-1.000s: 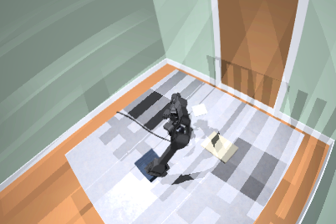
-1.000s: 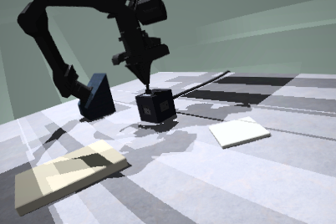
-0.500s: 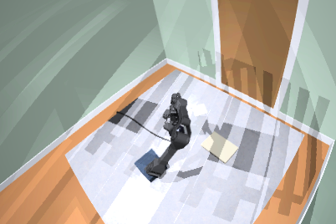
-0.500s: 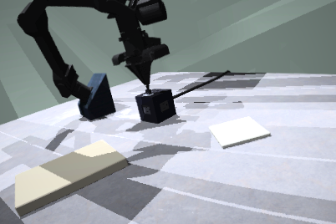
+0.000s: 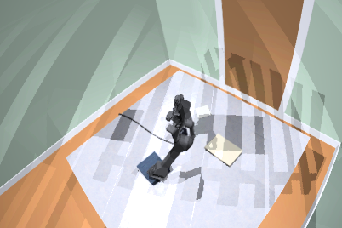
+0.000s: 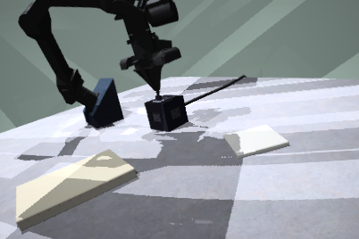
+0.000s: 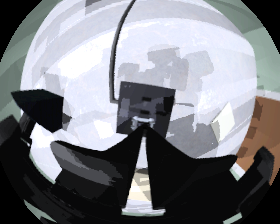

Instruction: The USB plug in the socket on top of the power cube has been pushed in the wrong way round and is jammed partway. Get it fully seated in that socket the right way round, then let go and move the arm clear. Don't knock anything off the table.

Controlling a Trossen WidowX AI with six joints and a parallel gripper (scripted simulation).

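My gripper tip is now 2 cm above the USB plug. From my gripper tip the other things lie so: cream slab: 8 cm ahead, 29 cm to the right, 9 cm below; then thin white tile: 27 cm ahead, 2 cm to the left, 10 cm below.
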